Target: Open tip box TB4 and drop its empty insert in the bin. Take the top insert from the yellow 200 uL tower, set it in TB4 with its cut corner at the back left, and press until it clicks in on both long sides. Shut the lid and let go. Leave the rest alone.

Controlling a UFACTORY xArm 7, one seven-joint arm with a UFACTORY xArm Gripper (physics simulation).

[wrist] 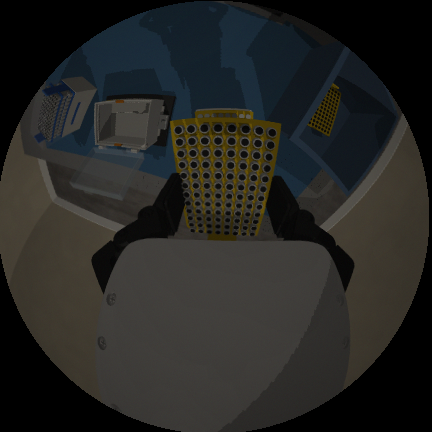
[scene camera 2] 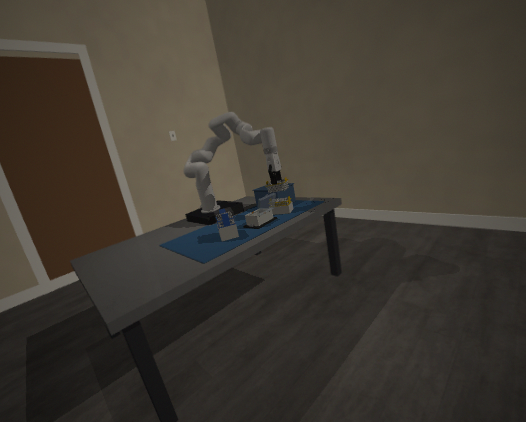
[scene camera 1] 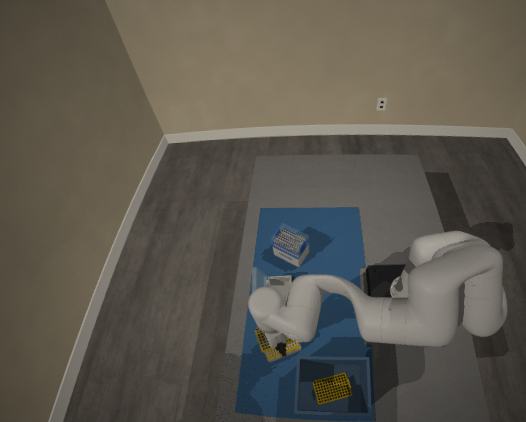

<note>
My gripper [wrist: 226, 187] carries a yellow insert, which touches nothing else. A yellow insert [scene camera 1: 335, 387] sits on a dark blue bin [wrist: 360, 130]. A blue insert tower [wrist: 63, 114] rests on a blue mat [scene camera 1: 261, 384]. I also see a tip box TB4 [wrist: 137, 120].
The blue mat is seen too in the wrist view [wrist: 212, 61] and in scene camera 2 [scene camera 2: 204, 244].
</note>
